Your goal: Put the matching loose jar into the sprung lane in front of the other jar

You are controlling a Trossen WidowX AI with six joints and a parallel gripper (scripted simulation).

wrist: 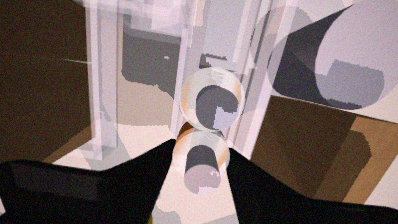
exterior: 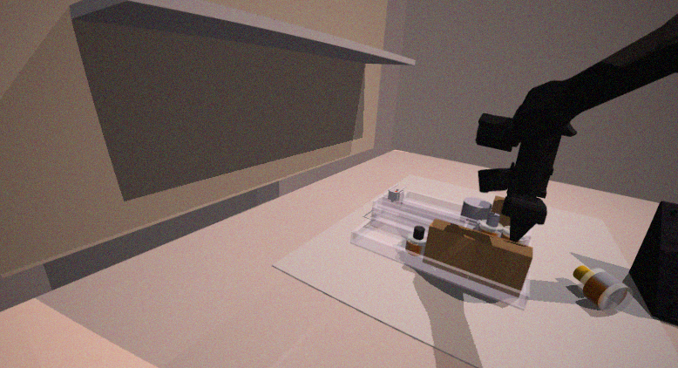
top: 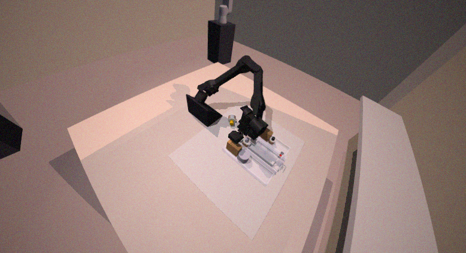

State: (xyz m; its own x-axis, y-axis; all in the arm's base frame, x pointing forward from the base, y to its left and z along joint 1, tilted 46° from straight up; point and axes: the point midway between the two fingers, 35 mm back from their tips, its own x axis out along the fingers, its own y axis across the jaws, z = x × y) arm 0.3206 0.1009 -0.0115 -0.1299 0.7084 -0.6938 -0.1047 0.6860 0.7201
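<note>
My gripper tip is now 9 cm short of the grey cylinder and 7 cm to the left of it. The rest, counted from my gripper tip: clear lane rack 14 cm ahead, 4 cm to the left, 1 cm below.
</note>
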